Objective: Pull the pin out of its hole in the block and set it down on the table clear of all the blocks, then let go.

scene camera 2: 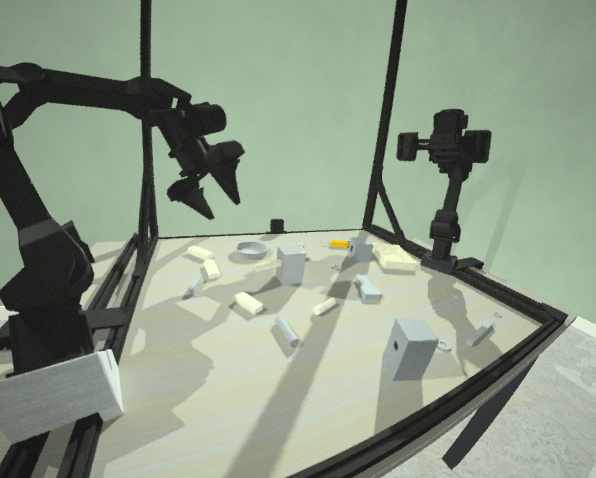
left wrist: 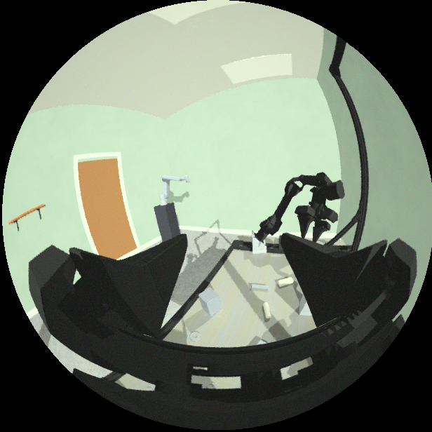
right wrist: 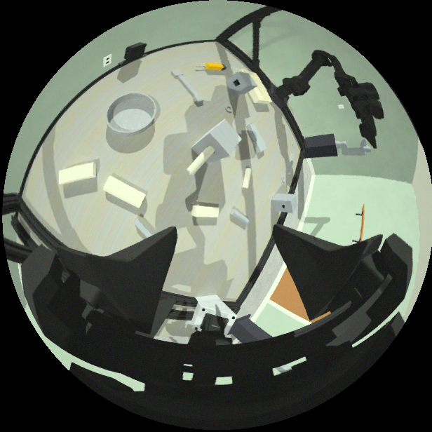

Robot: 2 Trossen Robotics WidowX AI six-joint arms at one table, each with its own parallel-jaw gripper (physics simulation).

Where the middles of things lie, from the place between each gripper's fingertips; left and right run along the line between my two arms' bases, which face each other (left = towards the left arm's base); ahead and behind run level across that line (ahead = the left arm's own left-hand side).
Right now my right hand is 340 mm short of the grey block (scene camera 2: pixel 430 341), 170 mm to the right of it and 140 mm above it. The rest, counted from my right hand: cream tray (scene camera 2: pixel 390 256) (60 mm ahead, 540 mm to the left, 160 mm below).
Now: left hand 13 cm short of the grey block, 14 cm to the left of it and 31 cm above it. Also, from my left hand: cream tray 16 cm behind, 23 cm to the left, 34 cm below.
